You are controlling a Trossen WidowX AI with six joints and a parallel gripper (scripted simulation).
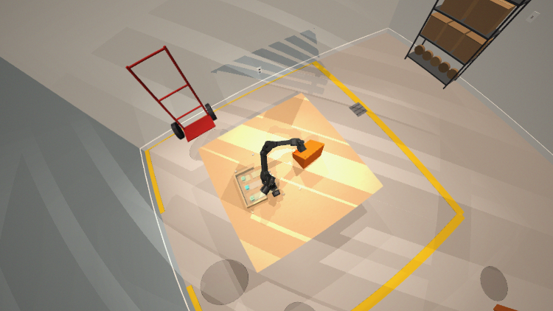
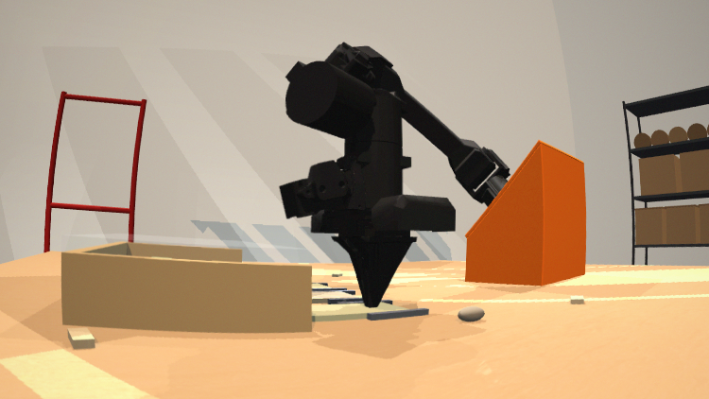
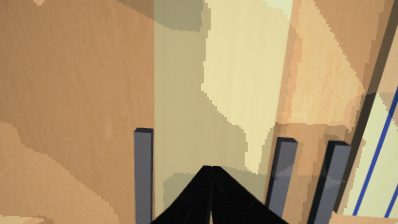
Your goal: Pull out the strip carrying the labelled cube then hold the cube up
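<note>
The long pale strip lies 10 cm ahead of my gripper tip. Also, from my gripper tip: grey pebble (5 cm behind, 9 cm to the left).
</note>
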